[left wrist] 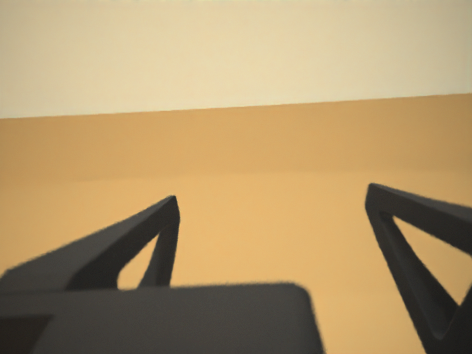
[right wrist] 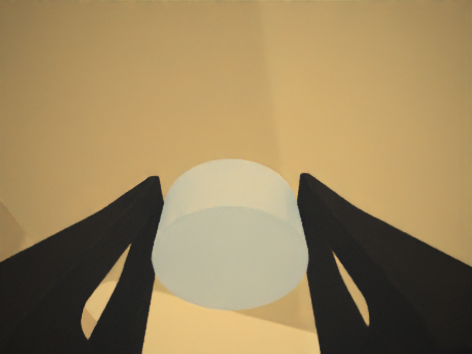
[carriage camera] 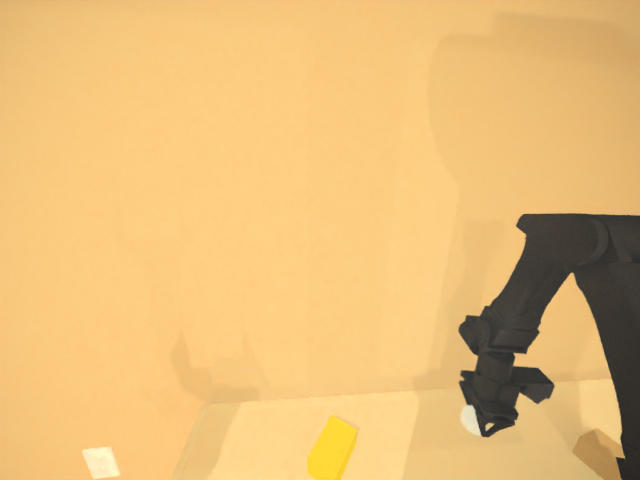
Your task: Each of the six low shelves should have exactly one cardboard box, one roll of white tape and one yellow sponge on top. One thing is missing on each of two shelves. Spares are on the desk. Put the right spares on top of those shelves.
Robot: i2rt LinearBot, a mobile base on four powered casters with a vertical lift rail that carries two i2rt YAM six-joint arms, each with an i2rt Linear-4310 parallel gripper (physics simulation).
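Observation:
A roll of white tape is held between the fingers of my right gripper, above the desk. In the carriage camera the arm hides part of the roll. A yellow sponge lies on the desk at the bottom middle of the carriage camera, to the left of the held roll. A brown cardboard box shows at the bottom right, partly hidden by the arm. My left gripper is open and empty, facing a wall. None of the low shelves shows in these views.
An orange-tan wall stands behind the desk and fills most of the carriage camera, with shadows on it. A white wall plate is on the wall at the bottom left. The desk's left edge meets the wall near the bottom. A pale ceiling shows in the left wrist view.

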